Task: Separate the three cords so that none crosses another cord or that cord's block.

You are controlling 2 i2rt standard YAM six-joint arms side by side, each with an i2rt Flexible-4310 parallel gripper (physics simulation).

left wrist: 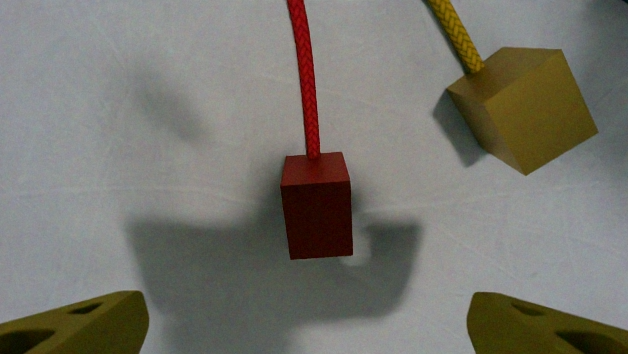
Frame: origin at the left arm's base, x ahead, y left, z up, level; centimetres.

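Seen in the pictures: left gripper, fingertip midpoint: (308, 305).
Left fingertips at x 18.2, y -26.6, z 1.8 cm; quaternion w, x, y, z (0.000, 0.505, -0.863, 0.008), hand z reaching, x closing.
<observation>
Offsets run from my left fingertips to a thing's middle. "spot": to the spot under its first point. Level surfaces: height alone.
A red block @[dx +0.3, dy -0.6, dz -5.2 cm] (318, 215) lies near the middle of the left wrist view, with its red cord @[spot: dx +4.9, dy -2.6, dz -6.2 cm] (306, 80) running up out of the top edge. A yellow block @[dx +0.2, dy -9.1, dz -5.2 cm] (532, 107) lies at the upper right, with its yellow cord @[spot: dx +3.5, dy -8.4, dz -6.3 cm] (457, 35) leaving through the top edge. The two cords are apart where they show. My left gripper (308, 305) is open, its fingertips wide apart at the lower left and lower right, with the red block between and beyond them, not touched. The third cord and my right gripper do not show in this view.
A pale cloth-like surface @[dz -6.8 cm] (225, 125) with faint creases lies under the blocks. The gripper's shadow falls on it around the red block. A small dark shape shows at the top right corner.
</observation>
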